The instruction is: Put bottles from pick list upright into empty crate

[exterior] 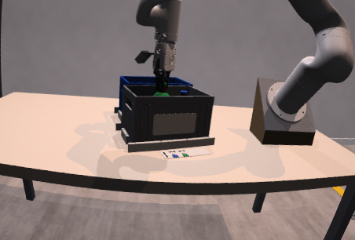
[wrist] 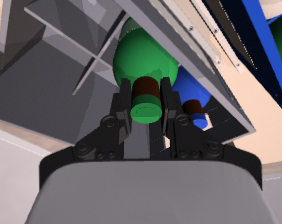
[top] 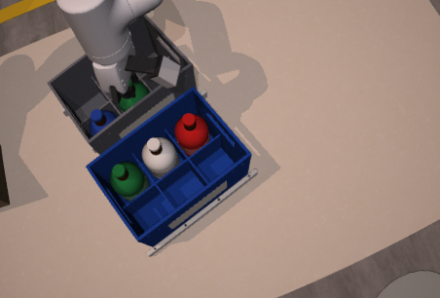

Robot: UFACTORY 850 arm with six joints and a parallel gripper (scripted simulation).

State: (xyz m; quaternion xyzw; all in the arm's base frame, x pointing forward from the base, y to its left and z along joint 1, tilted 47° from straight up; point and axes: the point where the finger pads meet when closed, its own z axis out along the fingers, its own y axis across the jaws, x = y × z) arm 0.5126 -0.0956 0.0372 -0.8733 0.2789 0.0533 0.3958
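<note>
Now: hand 70 mm above the green-label bottle. From my hand the other things lie so: white bottle (130 mm to the right, 100 mm below); blue-label bottle (100 mm below, 90 mm behind, 20 mm to the right); grey crate (100 mm below, 40 mm to the left, 10 mm behind).
</note>
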